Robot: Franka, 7 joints.
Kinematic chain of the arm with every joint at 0, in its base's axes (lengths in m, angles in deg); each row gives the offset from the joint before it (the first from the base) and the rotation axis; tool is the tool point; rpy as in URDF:
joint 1: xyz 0 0 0.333 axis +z
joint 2: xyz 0 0 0 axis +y
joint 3: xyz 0 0 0.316 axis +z
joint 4: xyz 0.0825 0 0 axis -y
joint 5: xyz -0.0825 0 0.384 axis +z
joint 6: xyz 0 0 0 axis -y
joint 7: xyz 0.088 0 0 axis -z
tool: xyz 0 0 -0.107 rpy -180 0 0
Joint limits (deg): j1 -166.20..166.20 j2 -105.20..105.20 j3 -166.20..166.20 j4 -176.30..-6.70 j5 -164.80..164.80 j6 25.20..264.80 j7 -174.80..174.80
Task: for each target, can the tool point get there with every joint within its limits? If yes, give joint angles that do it. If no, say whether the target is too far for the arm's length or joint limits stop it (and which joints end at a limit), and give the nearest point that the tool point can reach.
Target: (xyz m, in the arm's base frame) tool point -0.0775 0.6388 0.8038
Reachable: yes | joints -60.62 -55.20 90.72 -46.19 22.23 214.32 -75.21
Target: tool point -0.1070 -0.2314 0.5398
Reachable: yes | joints -112.45 -46.49 -24.27 -152.96 67.73 64.97 -73.42
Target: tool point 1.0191 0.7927 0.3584
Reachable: no: too far | nearest point 0.6770 0.5266 0.3499 | short by 0.433 m
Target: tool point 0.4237 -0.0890 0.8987
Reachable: yes | joints -53.21 55.61 119.66 -73.33 -49.29 235.85 138.38
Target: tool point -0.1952 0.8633 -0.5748
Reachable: no: too far | nearest point -0.1361 0.6019 -0.2428 | short by 0.427 m
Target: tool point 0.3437 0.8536 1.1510
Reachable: no: too far | nearest point 0.2395 0.5948 0.9030 | short by 0.373 m
